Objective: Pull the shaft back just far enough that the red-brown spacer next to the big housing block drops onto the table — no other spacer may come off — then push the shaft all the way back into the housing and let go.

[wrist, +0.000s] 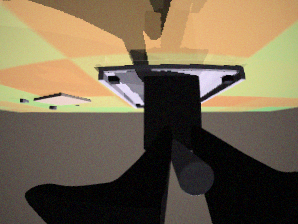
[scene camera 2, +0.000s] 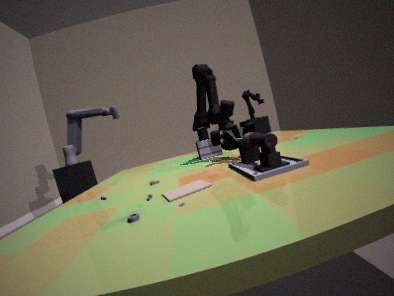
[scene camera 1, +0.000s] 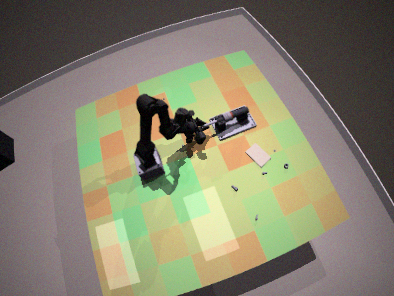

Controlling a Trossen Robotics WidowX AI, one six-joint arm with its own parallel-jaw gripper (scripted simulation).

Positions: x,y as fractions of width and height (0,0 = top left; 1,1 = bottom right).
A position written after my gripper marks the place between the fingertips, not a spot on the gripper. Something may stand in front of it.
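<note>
My gripper (scene camera 2: 0.61,0.49), (wrist: 0.61,0.59) is visible.
</note>
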